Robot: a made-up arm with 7 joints. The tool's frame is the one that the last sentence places. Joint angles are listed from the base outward.
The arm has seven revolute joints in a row. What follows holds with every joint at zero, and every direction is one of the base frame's. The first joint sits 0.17 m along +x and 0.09 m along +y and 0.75 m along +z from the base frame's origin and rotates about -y. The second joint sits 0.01 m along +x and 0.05 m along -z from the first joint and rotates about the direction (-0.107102, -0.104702, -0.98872). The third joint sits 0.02 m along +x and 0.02 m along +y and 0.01 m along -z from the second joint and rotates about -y. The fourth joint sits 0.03 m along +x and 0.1 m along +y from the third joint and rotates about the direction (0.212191, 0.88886, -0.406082). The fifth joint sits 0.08 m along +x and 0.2 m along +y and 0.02 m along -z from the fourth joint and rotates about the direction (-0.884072, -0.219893, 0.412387). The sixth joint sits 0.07 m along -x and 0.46 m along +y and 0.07 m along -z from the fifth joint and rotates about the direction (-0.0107, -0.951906, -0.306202). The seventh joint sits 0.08 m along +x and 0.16 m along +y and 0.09 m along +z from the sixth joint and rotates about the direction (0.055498, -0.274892, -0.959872). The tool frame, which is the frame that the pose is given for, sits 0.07 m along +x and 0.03 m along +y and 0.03 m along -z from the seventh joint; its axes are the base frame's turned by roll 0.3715, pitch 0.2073 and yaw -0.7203 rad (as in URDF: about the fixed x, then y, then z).
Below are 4 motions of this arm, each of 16 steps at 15 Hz.
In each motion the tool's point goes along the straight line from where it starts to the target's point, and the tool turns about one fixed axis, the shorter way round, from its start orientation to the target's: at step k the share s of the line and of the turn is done. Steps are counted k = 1, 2, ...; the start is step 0. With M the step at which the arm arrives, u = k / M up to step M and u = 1 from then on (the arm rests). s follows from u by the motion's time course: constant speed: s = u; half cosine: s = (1 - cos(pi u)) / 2; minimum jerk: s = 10 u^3 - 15 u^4 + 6 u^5.
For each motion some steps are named. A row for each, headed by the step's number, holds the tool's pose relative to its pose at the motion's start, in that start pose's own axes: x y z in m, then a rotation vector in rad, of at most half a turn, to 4 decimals.
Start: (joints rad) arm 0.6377 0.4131 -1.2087 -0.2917 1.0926 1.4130 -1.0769
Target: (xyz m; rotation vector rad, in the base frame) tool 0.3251 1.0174 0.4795 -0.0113 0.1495 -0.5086
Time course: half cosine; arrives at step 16
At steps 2, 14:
2: 0.0090 0.0007 -0.0019 0.0083 0.0408 -0.0365
14: 0.2273 0.0171 -0.0474 0.2103 1.0317 -0.9215

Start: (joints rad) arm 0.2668 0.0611 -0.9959 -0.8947 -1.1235 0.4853 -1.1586
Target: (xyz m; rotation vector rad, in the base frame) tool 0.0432 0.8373 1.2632 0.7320 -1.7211 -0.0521
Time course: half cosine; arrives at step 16
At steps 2, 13, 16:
2: -0.0148 0.0017 -0.0024 -0.0036 -0.0658 0.0343
13: -0.3553 0.0408 -0.0584 -0.0856 -1.5834 0.8254
16: -0.3880 0.0446 -0.0638 -0.0935 -1.7291 0.9014

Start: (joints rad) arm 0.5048 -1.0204 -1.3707 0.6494 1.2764 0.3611 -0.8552
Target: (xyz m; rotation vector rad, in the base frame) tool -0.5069 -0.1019 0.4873 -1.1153 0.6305 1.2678
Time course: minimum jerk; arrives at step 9
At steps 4, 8, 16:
4: 0.0192 -0.0410 -0.0600 -0.0196 -0.1936 -0.1417
8: 0.0478 -0.1022 -0.1495 -0.0488 -0.4825 -0.3532
16: 0.0483 -0.1033 -0.1512 -0.0494 -0.4881 -0.3573

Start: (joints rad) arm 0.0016 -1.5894 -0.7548 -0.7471 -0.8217 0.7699 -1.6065
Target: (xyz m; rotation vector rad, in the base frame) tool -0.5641 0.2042 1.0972 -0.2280 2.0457 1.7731
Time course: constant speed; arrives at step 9
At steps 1, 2, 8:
1: -0.0031 -0.0105 -0.0070 0.0668 0.1172 -0.0050
2: -0.0062 -0.0210 -0.0140 0.1337 0.2344 -0.0101
8: -0.0249 -0.0839 -0.0561 0.5347 0.9376 -0.0402

